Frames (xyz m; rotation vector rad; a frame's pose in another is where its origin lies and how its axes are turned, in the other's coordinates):
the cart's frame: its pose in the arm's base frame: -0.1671 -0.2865 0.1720 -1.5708 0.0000 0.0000
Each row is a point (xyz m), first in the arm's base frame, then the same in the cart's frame.
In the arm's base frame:
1: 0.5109 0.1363 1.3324
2: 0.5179 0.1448 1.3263
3: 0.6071 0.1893 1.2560
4: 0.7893 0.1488 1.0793
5: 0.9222 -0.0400 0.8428
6: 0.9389 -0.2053 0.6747
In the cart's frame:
1: 0.6780 -1.1604 0.4228
2: 0.6850 -1.1543 0.4313
3: 0.7742 -1.0840 0.4758
4: 0.9564 -0.9073 0.4353
5: 1.0893 -0.6708 0.2465
6: 1.1060 -0.5027 0.0812

